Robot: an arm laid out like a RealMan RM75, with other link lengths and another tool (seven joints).
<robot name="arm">
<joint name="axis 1" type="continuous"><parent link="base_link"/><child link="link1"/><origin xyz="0 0 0.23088"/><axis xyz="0 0 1"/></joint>
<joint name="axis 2" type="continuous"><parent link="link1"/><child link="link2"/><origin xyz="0 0 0"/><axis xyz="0 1 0"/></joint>
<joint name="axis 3" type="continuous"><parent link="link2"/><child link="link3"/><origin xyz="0 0 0.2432"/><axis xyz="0 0 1"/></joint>
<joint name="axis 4" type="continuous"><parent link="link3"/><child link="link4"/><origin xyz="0 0 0"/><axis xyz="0 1 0"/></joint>
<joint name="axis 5" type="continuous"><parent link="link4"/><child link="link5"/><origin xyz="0 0 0.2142"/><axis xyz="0 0 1"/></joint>
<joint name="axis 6" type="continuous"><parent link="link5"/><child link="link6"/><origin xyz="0 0 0"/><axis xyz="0 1 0"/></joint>
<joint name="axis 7" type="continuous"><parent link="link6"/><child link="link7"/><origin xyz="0 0 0.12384"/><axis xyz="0 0 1"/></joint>
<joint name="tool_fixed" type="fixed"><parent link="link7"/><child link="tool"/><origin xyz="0.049 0.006 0.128" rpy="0.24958 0 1.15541"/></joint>
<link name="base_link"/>
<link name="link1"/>
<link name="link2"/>
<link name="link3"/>
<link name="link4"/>
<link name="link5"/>
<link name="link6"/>
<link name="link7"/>
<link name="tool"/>
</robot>
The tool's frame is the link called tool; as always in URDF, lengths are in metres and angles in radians. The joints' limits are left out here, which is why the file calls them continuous.
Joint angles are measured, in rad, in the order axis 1, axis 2, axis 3, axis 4, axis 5, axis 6, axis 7. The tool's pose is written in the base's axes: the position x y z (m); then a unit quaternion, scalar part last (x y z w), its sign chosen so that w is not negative. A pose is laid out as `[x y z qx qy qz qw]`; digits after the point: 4 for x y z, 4 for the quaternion.
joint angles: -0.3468, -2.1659, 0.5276, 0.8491, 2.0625, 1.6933, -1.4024
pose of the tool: [-0.2079 0.3380 -0.0452 -0.8662 0.2576 -0.1625 0.3962]
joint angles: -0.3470, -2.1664, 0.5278, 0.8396, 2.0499, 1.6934, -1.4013
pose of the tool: [-0.2060 0.3385 -0.0446 -0.8642 0.2546 -0.1685 0.3999]
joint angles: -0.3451, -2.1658, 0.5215, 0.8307, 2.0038, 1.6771, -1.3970
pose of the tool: [-0.2043 0.3456 -0.0358 -0.8536 0.2490 -0.1728 0.4236]
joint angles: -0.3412, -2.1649, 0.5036, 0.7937, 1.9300, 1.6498, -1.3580
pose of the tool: [-0.2039 0.3542 -0.0232 -0.8327 0.2426 -0.1799 0.4642]
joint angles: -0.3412, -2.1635, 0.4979, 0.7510, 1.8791, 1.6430, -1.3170
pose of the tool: [-0.2011 0.3560 -0.0183 -0.8180 0.2411 -0.1920 0.4857]
